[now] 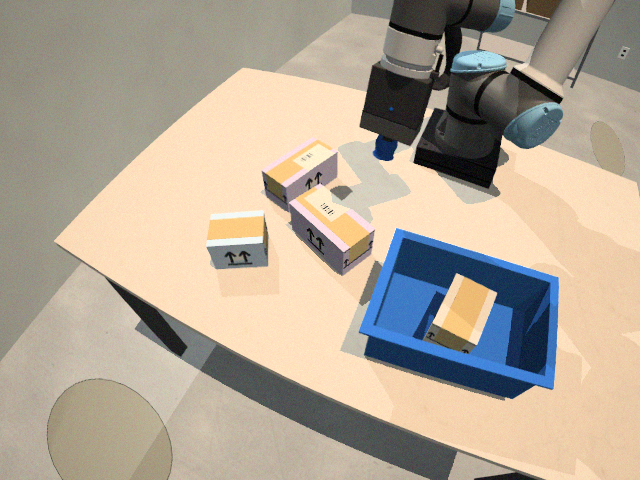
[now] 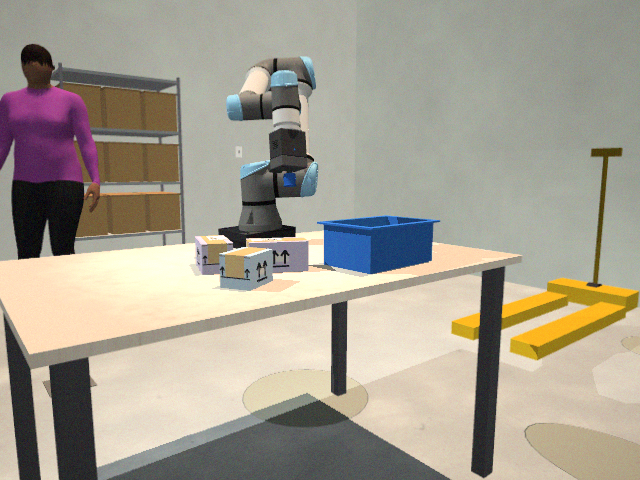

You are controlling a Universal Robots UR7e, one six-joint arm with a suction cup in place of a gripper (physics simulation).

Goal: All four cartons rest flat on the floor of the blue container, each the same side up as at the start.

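My suction gripper is off and holds nothing. It hangs above the table beside the robot base, behind the cartons. A cream carton with orange tape lies in the blue container, its tape side up and its end arrows pointing up. The near wall hides its lower edge. A lilac carton stands on the table left of the container. Another lilac carton stands just behind it, close to its corner. A pale blue carton stands apart at the left front. The arrows on these three point up.
The black robot base stands at the back of the wooden table. A person, a shelf rack with brown boxes and a yellow pallet jack stand away from the table.
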